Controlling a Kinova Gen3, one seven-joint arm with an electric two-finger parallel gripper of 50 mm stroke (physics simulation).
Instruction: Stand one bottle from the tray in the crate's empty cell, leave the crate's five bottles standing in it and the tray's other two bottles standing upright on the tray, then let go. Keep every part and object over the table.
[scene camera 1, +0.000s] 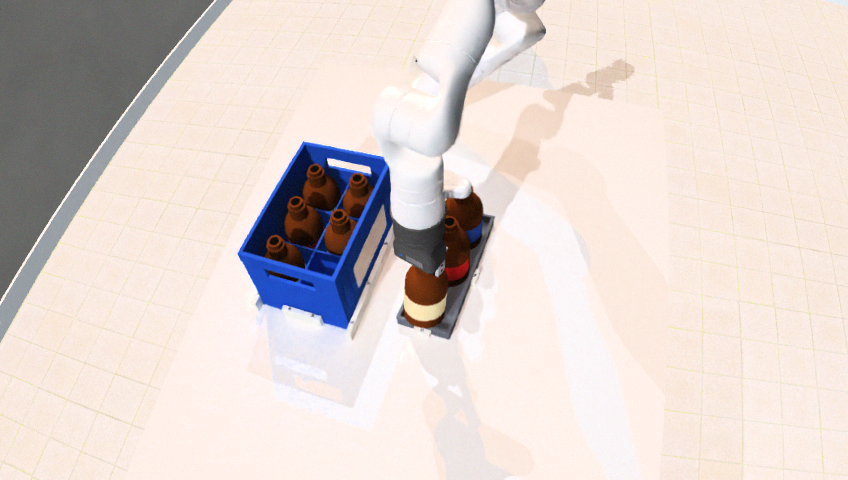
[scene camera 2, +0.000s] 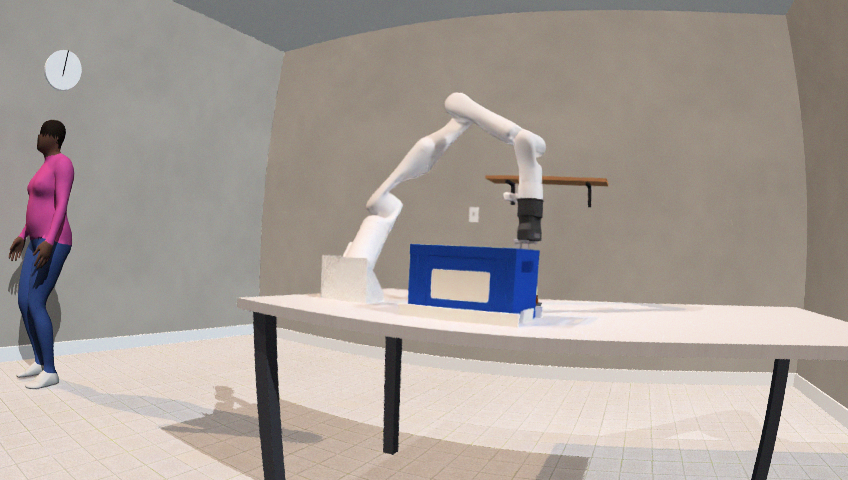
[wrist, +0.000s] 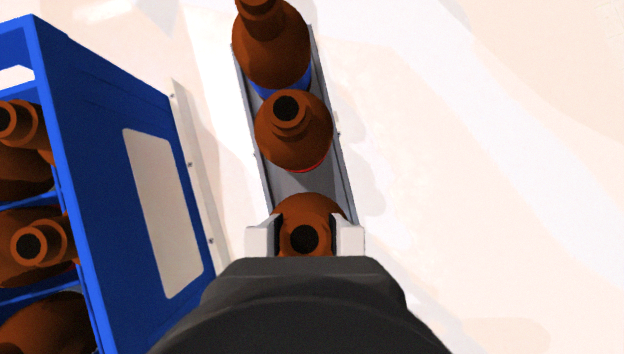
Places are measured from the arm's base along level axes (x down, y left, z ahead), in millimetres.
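Pixels of known places: gripper, between the fingertips: (scene camera 1: 429, 266) (wrist: 306, 228); arm's base, origin of its link: (scene camera 2: 355, 271).
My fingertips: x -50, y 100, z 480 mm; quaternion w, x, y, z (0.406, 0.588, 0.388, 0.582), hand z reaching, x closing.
For each thing: its top centre in the pictures, then the offset to it from my fingertips. "*": a spot on its surface instead. Level surfaces: height alone.
- cream-label brown bottle, centre of its top: (wrist: 305, 262) (scene camera 1: 424, 259) dy -4, dx -38, dz +12 mm
- grey tray, a spot on its surface: (wrist: 300, 187) * dy +0, dx +134, dz -30 mm
- red-label bottle, centre of its top: (wrist: 285, 108) (scene camera 1: 449, 221) dy +19, dx -21, dz -81 mm
- blue-label bottle, centre of its top: (scene camera 1: 463, 185) dy +31, dx -21, dz -166 mm
- blue crate, centre of its top: (scene camera 1: 316, 204) (scene camera 2: 477, 247) dy -213, dx -36, dz -69 mm
- white table, height of its surface: dx +139 mm
My gripper (scene camera 1: 433, 268) (scene camera 2: 526, 243) (wrist: 306, 228) is shut on the neck of the cream-label brown bottle (scene camera 1: 424, 291) (wrist: 307, 202). This bottle is upright at the near end of the grey tray (scene camera 1: 455, 302) (wrist: 300, 187); whether its base rests on the tray is hard to tell. The red-label bottle (scene camera 1: 457, 252) (wrist: 295, 142) and the blue-label bottle (scene camera 1: 467, 209) (wrist: 272, 50) stand upright farther along the tray. The blue crate (scene camera 1: 303, 300) (scene camera 2: 464, 256) (wrist: 107, 165) holds five brown bottles. Its empty cell (scene camera 1: 326, 263) is at the near right corner in scene camera 1.
The crate stands left of the tray in scene camera 1, with a gap between them. Pale brackets (scene camera 1: 302, 316) sit against the crate's foot. The white table (scene camera 2: 684, 327) carries the arm's base block (scene camera 2: 343, 278). A person (scene camera 2: 50, 196) stands beyond the table's left end.
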